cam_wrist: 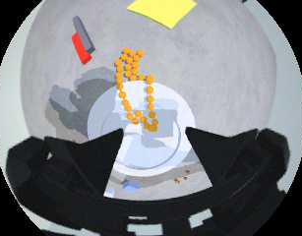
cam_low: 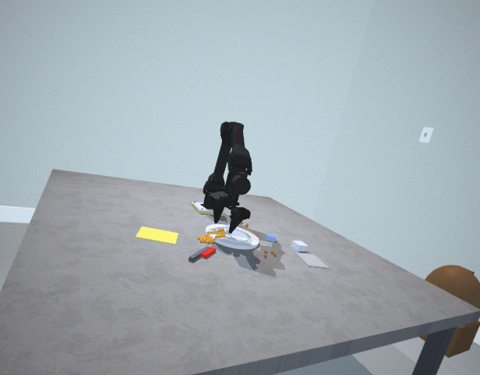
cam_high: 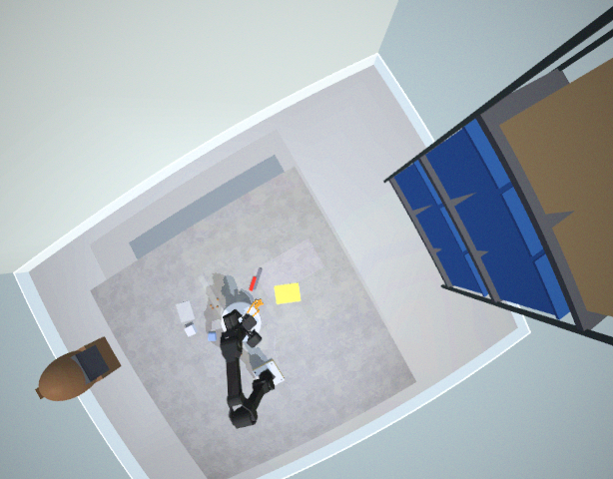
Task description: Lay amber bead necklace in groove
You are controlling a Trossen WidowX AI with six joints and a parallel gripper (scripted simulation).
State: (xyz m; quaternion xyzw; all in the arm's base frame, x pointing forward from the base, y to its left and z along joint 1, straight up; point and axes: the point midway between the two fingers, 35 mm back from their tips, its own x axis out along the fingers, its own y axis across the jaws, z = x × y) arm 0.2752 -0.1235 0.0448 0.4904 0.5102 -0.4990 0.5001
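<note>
Right now the round white bead board is 20 mm ahead of my gripper tip, 40 mm to the left of it and 20 mm below it. Also, from my gripper tip: yellow sheet 20 mm behind, 240 mm to the right, 30 mm below; then blue block 60 mm ahead, 200 mm to the left, 20 mm below; then grey tool 130 mm ahead, 150 mm to the right, 20 mm below.
</note>
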